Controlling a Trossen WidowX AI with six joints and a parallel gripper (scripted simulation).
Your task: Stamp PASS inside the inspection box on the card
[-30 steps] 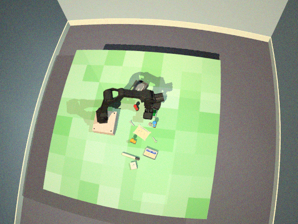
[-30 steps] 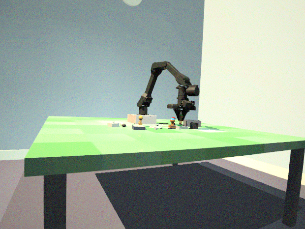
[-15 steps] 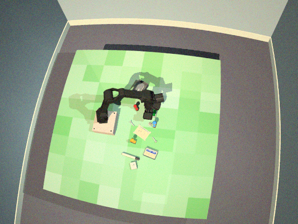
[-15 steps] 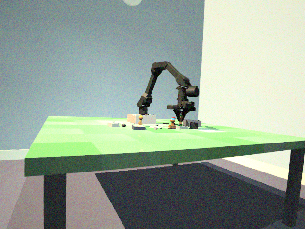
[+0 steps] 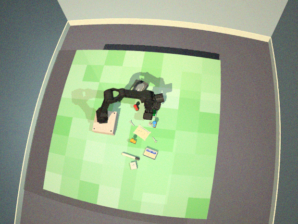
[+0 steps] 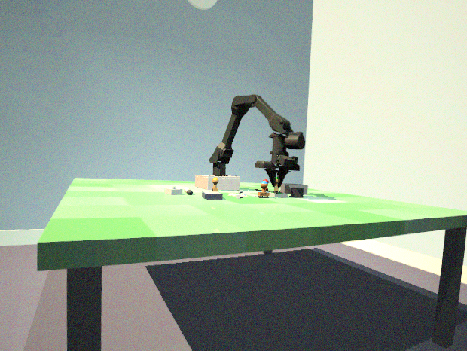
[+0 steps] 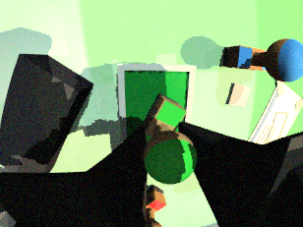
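My gripper tip is now right at the green-knobbed stamp. Also, from my gripper tip: green ink pad 30 mm below; then blue stamp 30 mm ahead, 100 mm to the right, 20 mm below; then dark block 30 mm ahead, 100 mm to the left, 20 mm below.
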